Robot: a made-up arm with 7 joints. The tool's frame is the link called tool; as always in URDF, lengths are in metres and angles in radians. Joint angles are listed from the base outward. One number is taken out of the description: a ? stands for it. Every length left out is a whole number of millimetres.
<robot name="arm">
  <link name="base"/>
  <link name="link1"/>
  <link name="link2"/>
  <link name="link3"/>
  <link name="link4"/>
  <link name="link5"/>
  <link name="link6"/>
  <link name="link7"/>
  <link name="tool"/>
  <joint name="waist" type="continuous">
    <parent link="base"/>
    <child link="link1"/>
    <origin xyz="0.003 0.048 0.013" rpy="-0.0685 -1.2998 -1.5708"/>
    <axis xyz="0 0 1"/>
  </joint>
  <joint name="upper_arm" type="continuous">
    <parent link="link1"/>
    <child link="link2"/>
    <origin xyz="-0.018 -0.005 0" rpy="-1.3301 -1.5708 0"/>
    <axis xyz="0 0 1"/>
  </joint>
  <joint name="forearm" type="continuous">
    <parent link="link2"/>
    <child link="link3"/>
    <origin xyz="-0.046 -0.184 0" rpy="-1.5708 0 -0.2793"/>
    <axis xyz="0 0 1"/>
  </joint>
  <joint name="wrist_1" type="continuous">
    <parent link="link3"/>
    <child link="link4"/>
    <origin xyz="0.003 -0.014 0" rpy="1.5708 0 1.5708"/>
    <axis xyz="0 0 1"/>
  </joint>
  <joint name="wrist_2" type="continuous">
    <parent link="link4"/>
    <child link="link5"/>
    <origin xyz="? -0.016 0" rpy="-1.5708 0 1.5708"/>
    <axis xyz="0 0 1"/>
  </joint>
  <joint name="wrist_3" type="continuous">
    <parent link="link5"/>
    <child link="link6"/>
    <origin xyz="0 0 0" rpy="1.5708 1.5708 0"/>
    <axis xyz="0 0 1"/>
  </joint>
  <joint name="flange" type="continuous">
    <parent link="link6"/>
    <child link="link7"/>
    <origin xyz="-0.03 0 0" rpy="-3.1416 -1.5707 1.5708"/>
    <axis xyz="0 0 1"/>
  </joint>
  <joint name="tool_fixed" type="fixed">
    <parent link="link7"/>
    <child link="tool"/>
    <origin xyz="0 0 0" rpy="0 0 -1.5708"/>
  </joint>
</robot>
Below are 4 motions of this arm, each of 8 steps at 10 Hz.
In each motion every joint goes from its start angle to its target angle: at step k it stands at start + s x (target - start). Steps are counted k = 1, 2, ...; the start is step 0. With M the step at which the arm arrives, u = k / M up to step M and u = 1 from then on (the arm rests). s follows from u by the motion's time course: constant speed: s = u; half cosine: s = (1 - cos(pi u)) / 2; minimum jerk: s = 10 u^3 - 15 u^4 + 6 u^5.
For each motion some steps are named. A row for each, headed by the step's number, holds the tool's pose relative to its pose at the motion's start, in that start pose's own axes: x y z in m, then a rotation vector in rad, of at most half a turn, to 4 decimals.
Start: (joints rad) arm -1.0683 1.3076 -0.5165 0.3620 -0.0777 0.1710 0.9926
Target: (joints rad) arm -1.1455 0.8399 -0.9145 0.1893 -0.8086 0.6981 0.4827
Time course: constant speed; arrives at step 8
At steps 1, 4, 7, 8:
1: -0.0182 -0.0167 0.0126 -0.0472 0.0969 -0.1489
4: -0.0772 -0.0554 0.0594 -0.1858 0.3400 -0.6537
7: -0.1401 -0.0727 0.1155 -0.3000 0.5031 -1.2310
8: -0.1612 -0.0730 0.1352 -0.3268 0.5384 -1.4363

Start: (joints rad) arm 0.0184 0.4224 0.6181 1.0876 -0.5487 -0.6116 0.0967
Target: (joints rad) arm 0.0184 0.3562 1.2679 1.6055 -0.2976 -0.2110 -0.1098
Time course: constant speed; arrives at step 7
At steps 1, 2, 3, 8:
1: -0.0079 0.0159 -0.0119 0.0043 0.1091 0.0564
2: -0.0186 0.0295 -0.0244 -0.0048 0.2243 0.1082
3: -0.0319 0.0405 -0.0373 -0.0276 0.3441 0.1547
8: -0.1025 0.0522 -0.0855 -0.2531 0.8401 0.2743

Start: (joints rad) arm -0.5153 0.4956 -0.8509 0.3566 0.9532 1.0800 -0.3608
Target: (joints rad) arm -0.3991 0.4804 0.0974 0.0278 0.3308 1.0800 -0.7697
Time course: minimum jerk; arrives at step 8
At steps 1, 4, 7, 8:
1: 0.0006 0.0020 -0.0011 -0.0196 0.0015 -0.0159
4: 0.0171 0.0560 -0.0537 -0.6126 -0.0480 -0.4270
7: 0.0221 0.0888 -0.1351 -1.1742 -0.2800 -0.6616
8: 0.0219 0.0894 -0.1382 -1.1914 -0.2907 -0.6656

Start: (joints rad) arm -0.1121 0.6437 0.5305 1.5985 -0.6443 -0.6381 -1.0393
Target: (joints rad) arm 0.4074 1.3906 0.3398 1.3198 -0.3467 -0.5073 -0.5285
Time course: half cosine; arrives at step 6
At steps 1, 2, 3, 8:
1: -0.0104 0.0162 0.0145 0.0645 0.0299 0.0390
2: -0.0381 0.0538 0.0587 0.2464 0.1140 0.1412
3: -0.0703 0.0885 0.1275 0.5088 0.2316 0.2681
8: -0.0973 0.1011 0.2730 1.0852 0.4538 0.4551

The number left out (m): -0.195
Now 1 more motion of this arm.
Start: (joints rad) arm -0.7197 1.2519 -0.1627 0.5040 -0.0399 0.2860 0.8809
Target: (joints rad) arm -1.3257 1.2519 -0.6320 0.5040 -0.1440 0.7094 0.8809
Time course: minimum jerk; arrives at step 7
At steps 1, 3, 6, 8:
1: 0.0008 -0.0003 0.0027 0.0004 0.0027 0.0005
3: 0.0140 -0.0004 0.0430 0.0113 0.0381 0.0108
6: 0.0384 0.0182 0.1104 0.0552 0.0926 0.0522
8: 0.0393 0.0194 0.1128 0.0574 0.0948 0.0545

